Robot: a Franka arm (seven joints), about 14 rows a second.
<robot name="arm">
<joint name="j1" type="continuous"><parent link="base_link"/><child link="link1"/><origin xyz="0.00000 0.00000 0.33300" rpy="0.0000 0.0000 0.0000"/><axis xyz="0 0 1"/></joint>
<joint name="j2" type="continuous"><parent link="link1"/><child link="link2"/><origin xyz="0.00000 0.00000 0.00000" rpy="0.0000 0.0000 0.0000"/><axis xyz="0 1 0"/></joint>
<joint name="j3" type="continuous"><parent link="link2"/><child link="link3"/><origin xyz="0.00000 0.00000 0.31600" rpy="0.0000 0.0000 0.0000"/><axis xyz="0 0 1"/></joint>
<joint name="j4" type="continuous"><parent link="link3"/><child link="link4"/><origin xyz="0.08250 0.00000 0.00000" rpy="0.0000 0.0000 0.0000"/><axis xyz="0 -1 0"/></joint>
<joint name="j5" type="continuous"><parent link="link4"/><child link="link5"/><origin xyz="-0.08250 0.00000 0.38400" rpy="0.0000 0.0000 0.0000"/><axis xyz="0 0 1"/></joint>
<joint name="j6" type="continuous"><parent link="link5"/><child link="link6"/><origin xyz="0.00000 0.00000 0.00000" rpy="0.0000 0.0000 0.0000"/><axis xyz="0 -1 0"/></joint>
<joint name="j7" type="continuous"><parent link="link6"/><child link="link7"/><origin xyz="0.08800 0.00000 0.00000" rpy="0.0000 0.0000 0.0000"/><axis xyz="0 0 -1"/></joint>
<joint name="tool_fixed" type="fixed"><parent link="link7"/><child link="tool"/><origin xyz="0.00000 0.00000 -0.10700" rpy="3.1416 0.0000 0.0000"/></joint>
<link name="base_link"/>
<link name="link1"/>
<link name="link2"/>
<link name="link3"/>
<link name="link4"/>
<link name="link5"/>
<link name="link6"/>
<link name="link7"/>
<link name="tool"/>
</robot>
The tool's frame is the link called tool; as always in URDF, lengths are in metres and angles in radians. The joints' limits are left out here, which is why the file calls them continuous.
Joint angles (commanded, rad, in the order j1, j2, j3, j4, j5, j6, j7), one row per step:
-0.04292, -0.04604, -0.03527, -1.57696, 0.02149, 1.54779, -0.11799
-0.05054, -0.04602, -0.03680, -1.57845, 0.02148, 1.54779, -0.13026
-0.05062, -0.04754, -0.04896, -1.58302, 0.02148, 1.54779, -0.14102
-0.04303, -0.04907, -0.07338, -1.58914, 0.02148, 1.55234, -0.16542
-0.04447, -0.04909, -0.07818, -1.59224, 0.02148, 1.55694, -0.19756
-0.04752, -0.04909, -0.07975, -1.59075, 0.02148, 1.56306, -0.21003
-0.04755, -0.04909, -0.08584, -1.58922, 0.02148, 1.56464, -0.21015
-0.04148, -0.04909, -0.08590, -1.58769, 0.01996, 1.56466, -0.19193
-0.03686, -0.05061, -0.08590, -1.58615, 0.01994, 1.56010, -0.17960
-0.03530, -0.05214, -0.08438, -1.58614, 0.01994, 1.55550, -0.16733
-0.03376, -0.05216, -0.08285, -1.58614, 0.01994, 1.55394, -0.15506
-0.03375, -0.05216, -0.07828, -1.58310, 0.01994, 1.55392, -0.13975
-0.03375, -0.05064, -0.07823, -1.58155, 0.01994, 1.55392, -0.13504
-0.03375, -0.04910, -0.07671, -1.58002, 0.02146, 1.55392, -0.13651
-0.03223, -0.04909, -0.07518, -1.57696, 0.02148, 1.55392, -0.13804
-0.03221, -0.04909, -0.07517, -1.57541, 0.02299, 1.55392, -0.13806
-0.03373, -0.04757, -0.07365, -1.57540, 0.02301, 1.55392, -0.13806
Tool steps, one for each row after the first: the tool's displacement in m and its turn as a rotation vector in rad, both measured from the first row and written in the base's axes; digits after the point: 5 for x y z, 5 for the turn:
-0.00040, -0.00493, -0.00071, -0.00004, 0.00124, 0.00312
-0.00151, -0.01162, -0.00206, 0.00072, 0.00400, 0.00166
-0.00254, -0.02099, -0.00375, 0.00162, 0.00342, 0.00916
-0.00249, -0.02445, -0.00479, 0.00112, 0.00117, 0.03495
-0.00214, -0.02704, -0.00354, -0.00015, -0.00664, 0.04263
-0.00239, -0.03043, -0.00269, -0.00034, -0.00974, 0.03660
-0.00197, -0.02738, -0.00197, -0.00161, -0.01067, 0.02435
-0.00260, -0.02484, -0.00084, -0.00099, -0.00893, 0.01675
-0.00335, -0.02308, -0.00043, -0.00027, -0.00564, 0.00767
-0.00333, -0.02140, -0.00056, 0.00010, -0.00384, -0.00149
-0.00303, -0.01889, 0.00088, -0.00014, -0.00651, -0.01223
-0.00254, -0.01889, 0.00080, -0.00016, -0.00643, -0.01689
-0.00194, -0.01791, 0.00070, 0.00113, -0.00660, -0.01385
-0.00174, -0.01626, 0.00214, 0.00074, -0.00966, -0.00928
-0.00172, -0.01609, 0.00287, 0.00208, -0.01136, -0.00918
-0.00124, -0.01608, 0.00206, 0.00207, -0.00985, -0.00918

